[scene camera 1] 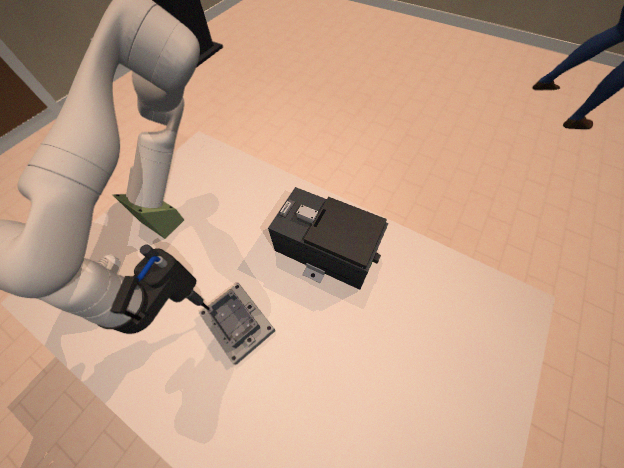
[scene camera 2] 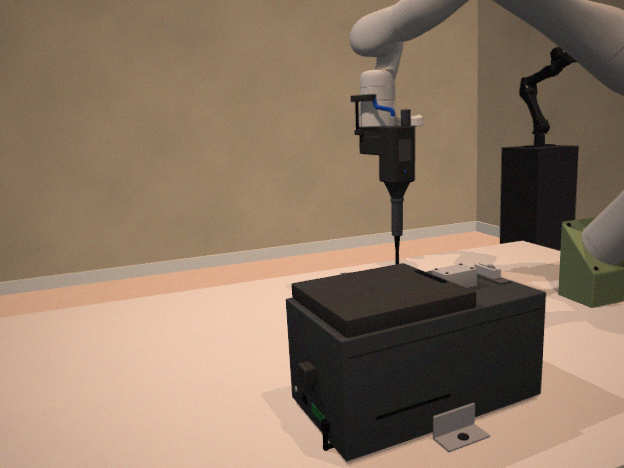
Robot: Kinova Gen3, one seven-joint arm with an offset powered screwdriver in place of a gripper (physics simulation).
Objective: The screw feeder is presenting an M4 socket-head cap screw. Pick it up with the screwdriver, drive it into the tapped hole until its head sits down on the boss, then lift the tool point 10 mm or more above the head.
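Observation:
My screwdriver (scene camera 1: 207,307) (scene camera 2: 397,261) has its thin bit pointing down. In the scene camera 1 view the bit's tip shows at the upper left edge of the dark housing (scene camera 1: 234,318), which sits on a grey base plate (scene camera 1: 263,323). In the scene camera 2 view the tip's lower end and the housing are hidden behind the black screw feeder (scene camera 1: 347,232) (scene camera 2: 443,342). Whether a screw is on the bit is too small to tell. The tapped hole and the gap below the tip cannot be made out. No screw can be made out at the feeder.
A light block (scene camera 1: 306,213) (scene camera 2: 457,275) sits on the feeder's top. A metal bracket (scene camera 1: 313,273) (scene camera 2: 461,428) stands at its side. The arm's green wedge base (scene camera 1: 160,221) (scene camera 2: 592,282) is beyond the plate. A black pedestal (scene camera 2: 538,193) carries a small black arm. A person's legs (scene camera 1: 594,50) show at the upper right.

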